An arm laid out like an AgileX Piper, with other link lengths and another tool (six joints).
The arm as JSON. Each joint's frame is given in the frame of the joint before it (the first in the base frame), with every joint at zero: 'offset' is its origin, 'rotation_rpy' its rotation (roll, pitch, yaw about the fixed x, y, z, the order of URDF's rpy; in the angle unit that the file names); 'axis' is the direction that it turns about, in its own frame. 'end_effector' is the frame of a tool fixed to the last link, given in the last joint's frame.
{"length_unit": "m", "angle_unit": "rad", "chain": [
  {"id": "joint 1", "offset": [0.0, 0.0, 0.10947], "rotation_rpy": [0.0, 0.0, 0.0], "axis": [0.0, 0.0, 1.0]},
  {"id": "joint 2", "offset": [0.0, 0.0, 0.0], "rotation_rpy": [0.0, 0.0, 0.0], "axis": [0.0, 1.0, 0.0]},
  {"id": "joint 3", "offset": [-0.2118, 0.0, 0.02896], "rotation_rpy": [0.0, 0.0, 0.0], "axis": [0.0, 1.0, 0.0]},
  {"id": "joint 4", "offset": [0.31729, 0.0, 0.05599], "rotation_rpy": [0.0, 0.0, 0.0], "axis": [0.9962, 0.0, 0.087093]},
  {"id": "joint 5", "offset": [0.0, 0.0, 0.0], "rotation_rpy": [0.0, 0.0, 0.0], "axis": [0.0, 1.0, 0.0]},
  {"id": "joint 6", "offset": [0.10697, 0.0, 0.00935], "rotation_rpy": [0.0, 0.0, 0.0], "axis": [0.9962, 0.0, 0.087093]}
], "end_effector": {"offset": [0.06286, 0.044, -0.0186], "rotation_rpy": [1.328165, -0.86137, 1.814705]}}
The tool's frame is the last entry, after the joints.
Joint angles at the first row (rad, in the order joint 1, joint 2, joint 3, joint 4, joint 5, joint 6):
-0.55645, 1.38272, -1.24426, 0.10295, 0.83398, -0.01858
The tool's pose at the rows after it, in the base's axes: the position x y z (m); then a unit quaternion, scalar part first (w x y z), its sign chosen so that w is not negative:
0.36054 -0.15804 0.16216 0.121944 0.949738 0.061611 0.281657
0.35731 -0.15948 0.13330 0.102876 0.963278 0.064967 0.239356
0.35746 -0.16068 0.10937 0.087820 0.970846 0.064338 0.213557
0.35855 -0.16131 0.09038 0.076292 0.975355 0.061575 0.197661
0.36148 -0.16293 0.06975 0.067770 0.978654 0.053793 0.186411
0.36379 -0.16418 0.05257 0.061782 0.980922 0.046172 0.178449
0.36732 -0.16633 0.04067 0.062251 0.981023 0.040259 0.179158
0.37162 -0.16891 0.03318 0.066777 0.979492 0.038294 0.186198
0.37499 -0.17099 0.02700 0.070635 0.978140 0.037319 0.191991
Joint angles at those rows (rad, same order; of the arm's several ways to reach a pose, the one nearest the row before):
-0.55645, 1.44404, -1.24425, 0.08635, 0.91941, -0.01858
-0.55645, 1.51129, -1.24426, 0.06521, 0.94681, -0.01858
-0.55644, 1.57263, -1.24484, 0.05852, 0.94732, -0.01669
-0.55643, 1.62250, -1.24486, 0.05852, 0.93777, -0.01317
-0.55643, 1.67783, -1.24485, 0.05852, 0.91135, 0.00002
-0.55645, 1.72366, -1.24486, 0.05852, 0.88590, 0.01324
-0.55645, 1.75619, -1.24482, 0.05853, 0.85167, 0.02355
-0.55644, 1.77784, -1.24485, 0.06046, 0.81308, 0.02521
-0.55646, 1.79565, -1.24485, 0.06209, 0.78112, 0.02519

